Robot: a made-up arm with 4 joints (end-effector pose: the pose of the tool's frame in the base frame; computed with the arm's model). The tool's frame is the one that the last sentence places.
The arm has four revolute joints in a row. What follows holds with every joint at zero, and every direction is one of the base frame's. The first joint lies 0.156 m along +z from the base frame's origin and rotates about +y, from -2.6 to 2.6 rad. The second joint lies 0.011 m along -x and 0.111 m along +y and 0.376 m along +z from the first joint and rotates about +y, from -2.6 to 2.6 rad. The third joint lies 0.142 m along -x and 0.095 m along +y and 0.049 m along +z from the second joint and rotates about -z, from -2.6 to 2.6 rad. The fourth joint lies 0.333 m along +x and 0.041 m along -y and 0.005 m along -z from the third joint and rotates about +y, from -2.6 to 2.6 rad. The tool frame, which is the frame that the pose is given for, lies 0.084 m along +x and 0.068 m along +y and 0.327 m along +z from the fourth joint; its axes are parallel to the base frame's.
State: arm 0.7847 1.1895 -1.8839 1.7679
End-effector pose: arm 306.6 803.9 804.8 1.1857 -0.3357 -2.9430
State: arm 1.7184 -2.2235 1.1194 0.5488
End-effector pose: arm 355.0 -299.9 420.4 0.4702 0.2801 -0.9253
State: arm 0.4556 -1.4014 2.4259 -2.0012
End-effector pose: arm 95.6 185.1 387.8 1.0404 -0.9061 2.6817
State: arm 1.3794 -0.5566 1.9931 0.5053
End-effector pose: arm 342.0 -320.2 690.9 -0.7344 0.0664 -2.2144
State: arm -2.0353 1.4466 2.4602 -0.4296
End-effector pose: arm -820.6 13.0 103.4 0.3577 0.0457 -2.5311
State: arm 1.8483 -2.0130 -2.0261 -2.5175
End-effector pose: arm 196.9 260.4 -138.9 -2.9498 -0.6880 -1.2328
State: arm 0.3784 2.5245 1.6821 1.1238
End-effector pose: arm 338.2 -457.1 447.6 -2.6064 -1.0920 -1.9407
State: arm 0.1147 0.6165 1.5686 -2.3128
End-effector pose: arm -130.3 170.9 521.9 -2.2154 -0.5820 0.9423
